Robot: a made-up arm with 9 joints.
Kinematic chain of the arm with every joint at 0, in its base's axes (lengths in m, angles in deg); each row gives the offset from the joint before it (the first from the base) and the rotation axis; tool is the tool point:
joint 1: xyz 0 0 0.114 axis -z
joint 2: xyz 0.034 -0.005 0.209 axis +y
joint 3: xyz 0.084 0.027 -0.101 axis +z
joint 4: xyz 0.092 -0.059 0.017 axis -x
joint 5: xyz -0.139 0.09 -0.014 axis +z
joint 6: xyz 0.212 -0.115 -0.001 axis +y
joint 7: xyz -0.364 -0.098 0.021 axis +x
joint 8: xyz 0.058 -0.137 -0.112 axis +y
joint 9: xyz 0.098 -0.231 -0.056 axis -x
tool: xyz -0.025 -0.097 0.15
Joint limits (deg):
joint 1: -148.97..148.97
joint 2: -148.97..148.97
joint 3: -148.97..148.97
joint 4: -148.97..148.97
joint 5: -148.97..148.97
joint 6: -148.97..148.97
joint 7: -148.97..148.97
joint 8: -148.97..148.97
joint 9: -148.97..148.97
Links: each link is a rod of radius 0.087 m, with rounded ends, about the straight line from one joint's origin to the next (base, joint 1, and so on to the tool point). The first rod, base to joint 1, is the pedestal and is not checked.
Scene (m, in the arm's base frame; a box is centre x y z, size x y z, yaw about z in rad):
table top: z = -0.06
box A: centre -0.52 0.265 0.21 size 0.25 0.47 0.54 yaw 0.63
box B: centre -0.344 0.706 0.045 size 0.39 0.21 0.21 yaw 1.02
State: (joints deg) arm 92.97 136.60 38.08 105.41 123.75 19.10 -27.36 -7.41 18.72
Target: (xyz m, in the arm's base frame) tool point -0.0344 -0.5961 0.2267
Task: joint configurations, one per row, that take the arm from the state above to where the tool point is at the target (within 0.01 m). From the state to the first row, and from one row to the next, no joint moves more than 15 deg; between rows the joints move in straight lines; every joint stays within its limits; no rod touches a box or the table.
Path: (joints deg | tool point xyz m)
1: 96.53 135.71 38.05 94.03 109.07 18.64 -41.79 -18.63 17.44 | 0.5508 0.3633 0.4568
2: 100.09 134.82 38.02 82.64 94.40 18.18 -56.21 -29.86 16.16 | 0.5946 0.0944 0.3671
3: 103.66 133.93 37.98 71.26 79.72 17.71 -70.64 -41.08 14.88 | 0.5159 -0.1381 0.2784
4: 114.98 123.98 46.06 75.54 70.90 17.15 -58.71 -35.40 7.76 | 0.4911 -0.2706 0.2462
5: 126.31 114.03 54.14 79.82 62.08 16.59 -46.77 -29.72 0.64 | 0.3949 -0.4204 0.2120
6: 137.64 104.08 62.22 84.10 53.25 16.03 -34.84 -24.04 -6.47 | 0.2130 -0.5472 0.2004
7: 148.97 94.13 70.29 88.38 44.43 15.47 -22.90 -18.36 -13.59 | -0.0343 -0.5961 0.2267

